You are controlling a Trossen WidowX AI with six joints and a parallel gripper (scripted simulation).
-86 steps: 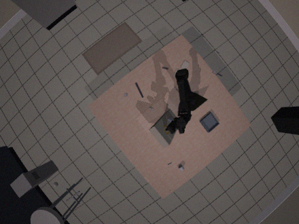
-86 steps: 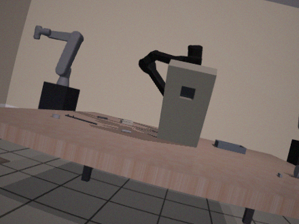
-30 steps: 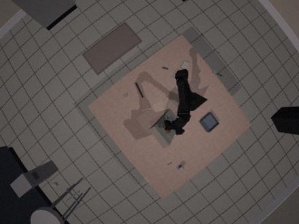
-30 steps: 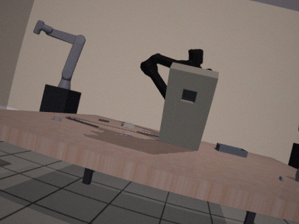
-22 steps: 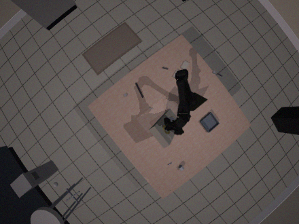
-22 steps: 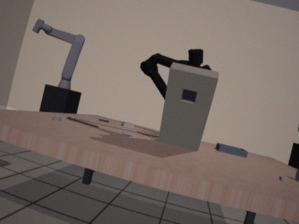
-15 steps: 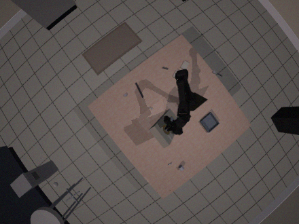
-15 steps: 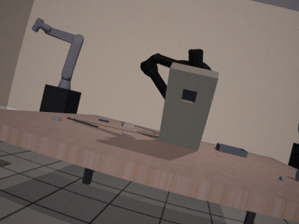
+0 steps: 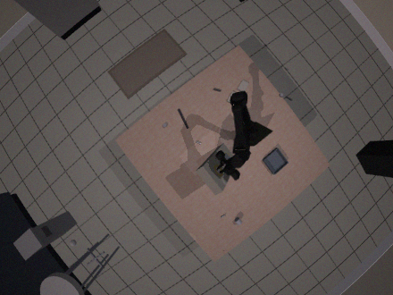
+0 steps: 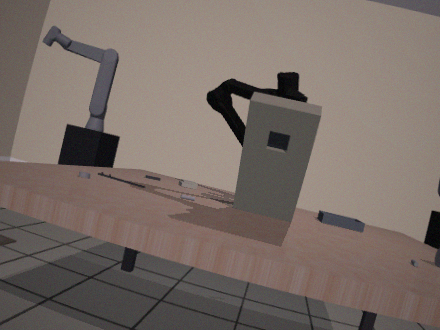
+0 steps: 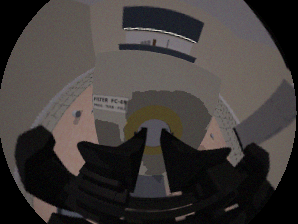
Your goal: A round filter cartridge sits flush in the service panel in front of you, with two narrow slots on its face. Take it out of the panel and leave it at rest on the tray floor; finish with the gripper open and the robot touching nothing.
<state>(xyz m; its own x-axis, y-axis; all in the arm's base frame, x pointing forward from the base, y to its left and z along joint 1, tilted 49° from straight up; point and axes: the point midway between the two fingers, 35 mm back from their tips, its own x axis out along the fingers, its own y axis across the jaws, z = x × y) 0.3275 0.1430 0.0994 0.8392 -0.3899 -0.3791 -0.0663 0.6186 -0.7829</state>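
My gripper tip is 4 cm past the grey service panel and 8 cm above it. Round my gripper tip: round filter cartridge (1 cm ahead, 1 cm below); blue-grey tray (43 cm behind, 26 cm to the left, 23 cm below).
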